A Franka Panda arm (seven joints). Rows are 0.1 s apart.
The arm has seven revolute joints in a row. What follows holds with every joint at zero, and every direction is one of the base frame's. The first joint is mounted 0.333 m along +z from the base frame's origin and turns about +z. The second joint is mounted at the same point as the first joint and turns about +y. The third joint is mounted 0.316 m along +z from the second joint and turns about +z. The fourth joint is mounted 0.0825 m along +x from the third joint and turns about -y. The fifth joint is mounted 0.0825 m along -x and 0.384 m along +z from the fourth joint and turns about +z. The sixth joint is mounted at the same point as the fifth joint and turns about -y. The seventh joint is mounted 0.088 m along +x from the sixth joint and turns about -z. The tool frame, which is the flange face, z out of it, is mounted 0.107 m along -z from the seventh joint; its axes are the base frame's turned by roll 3.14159, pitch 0 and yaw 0 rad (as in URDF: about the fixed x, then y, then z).
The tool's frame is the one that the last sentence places.
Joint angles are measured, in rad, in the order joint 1, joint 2, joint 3, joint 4, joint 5, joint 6, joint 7. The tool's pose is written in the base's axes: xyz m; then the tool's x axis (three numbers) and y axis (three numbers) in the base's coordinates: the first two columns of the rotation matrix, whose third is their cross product. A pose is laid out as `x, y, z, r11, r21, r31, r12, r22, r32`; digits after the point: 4 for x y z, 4 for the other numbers.
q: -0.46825 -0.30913 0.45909 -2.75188 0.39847 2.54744 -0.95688
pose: 0.3896, -0.0193, 0.3094, 0.8104, 0.5695, 0.1377, 0.5753, -0.8179, -0.0027
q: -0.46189 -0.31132 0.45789 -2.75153 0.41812 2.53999 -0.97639
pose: 0.3891, -0.0172, 0.3097, 0.8046, 0.5761, 0.1441, 0.5836, -0.8119, -0.0125
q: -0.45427 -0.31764 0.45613 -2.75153 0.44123 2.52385 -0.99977
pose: 0.3878, -0.0144, 0.3104, 0.7974, 0.5846, 0.1497, 0.5943, -0.8038, -0.0271
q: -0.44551 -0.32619 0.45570 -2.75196 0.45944 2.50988 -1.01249
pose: 0.3866, -0.0107, 0.3120, 0.7925, 0.5899, 0.1549, 0.6014, -0.7981, -0.0374
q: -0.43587 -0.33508 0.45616 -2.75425 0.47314 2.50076 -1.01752
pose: 0.3852, -0.0066, 0.3134, 0.7892, 0.5932, 0.1589, 0.6058, -0.7944, -0.0437
